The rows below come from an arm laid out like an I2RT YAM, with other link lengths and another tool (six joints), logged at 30 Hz.
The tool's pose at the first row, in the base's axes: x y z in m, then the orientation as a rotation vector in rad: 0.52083, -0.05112, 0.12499, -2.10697, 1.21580, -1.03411
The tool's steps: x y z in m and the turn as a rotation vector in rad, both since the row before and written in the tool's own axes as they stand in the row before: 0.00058, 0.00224, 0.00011, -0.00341, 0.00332, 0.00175; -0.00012, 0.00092, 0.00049, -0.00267, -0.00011, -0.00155; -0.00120, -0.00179, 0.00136, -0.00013, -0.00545, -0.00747; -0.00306, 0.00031, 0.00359, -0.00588, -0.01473, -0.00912; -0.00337, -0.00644, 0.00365, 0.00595, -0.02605, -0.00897; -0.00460, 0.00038, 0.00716, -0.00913, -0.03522, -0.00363; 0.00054, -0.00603, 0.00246, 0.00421, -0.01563, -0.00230; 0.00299, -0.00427, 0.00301, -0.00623, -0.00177, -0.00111
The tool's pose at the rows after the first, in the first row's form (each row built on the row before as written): 0.51998, -0.05270, 0.12353, -2.10721, 1.22161, -1.03587; 0.51987, -0.05302, 0.12254, -2.11053, 1.22215, -1.03534; 0.52149, -0.05106, 0.12257, -2.11821, 1.21267, -1.03212; 0.52323, -0.04839, 0.11908, -2.13403, 1.20156, -1.01633; 0.52825, -0.04209, 0.12018, -2.14340, 1.17633, -0.99171; 0.53204, -0.03777, 0.11389, -2.16203, 1.16284, -0.94804; 0.53718, -0.03492, 0.11674, -2.16412, 1.15023, -0.93213; 0.54283, -0.03494, 0.11882, -2.17031, 1.15267, -0.92811
